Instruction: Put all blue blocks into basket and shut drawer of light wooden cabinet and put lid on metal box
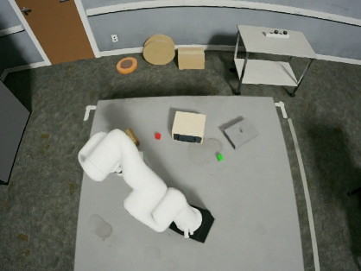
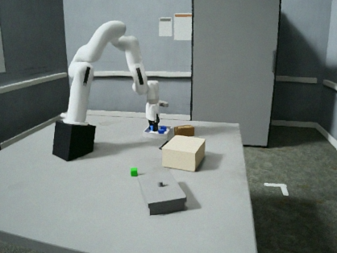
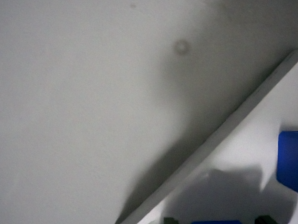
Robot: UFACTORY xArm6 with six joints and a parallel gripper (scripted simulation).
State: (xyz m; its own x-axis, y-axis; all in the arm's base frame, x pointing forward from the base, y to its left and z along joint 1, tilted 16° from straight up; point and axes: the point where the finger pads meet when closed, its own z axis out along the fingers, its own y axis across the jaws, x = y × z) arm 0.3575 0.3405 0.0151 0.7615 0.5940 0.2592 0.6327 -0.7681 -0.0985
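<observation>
Right now my hand is 3 cm to the left of the white basket, 3 cm short of it and 2 cm above it. The rest, counted from my hand: light wooden cabinet 40 cm to the right, 21 cm ahead, 1 cm above; brown box 19 cm ahead, 4 cm to the right; dark-rimmed drawer 39 cm to the right, 20 cm ahead, 1 cm above.
</observation>
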